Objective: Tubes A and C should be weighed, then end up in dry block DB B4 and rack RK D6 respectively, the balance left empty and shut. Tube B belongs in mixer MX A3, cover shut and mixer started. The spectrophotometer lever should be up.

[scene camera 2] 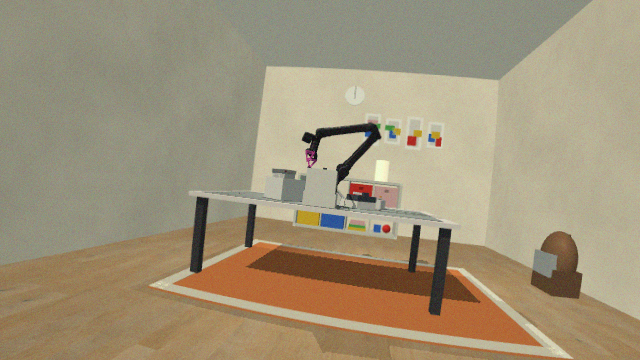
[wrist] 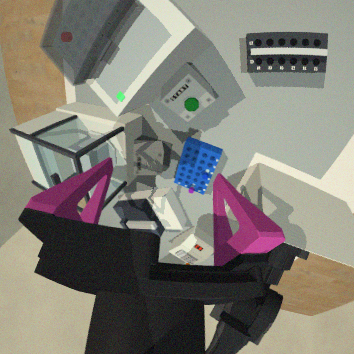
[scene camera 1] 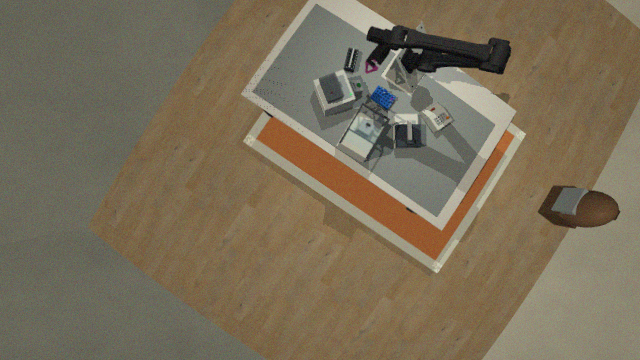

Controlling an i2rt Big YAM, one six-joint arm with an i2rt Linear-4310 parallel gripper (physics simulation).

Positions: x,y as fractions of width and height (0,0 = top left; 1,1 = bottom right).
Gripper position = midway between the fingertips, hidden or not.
Observation:
My gripper (wrist: 0.46,0.48) is open, holding nothing. Also in view: a glass-box balance (scene camera 1: 0.57,0.35).
The glass-box balance shows as well in the wrist view (wrist: 0.17,0.41).

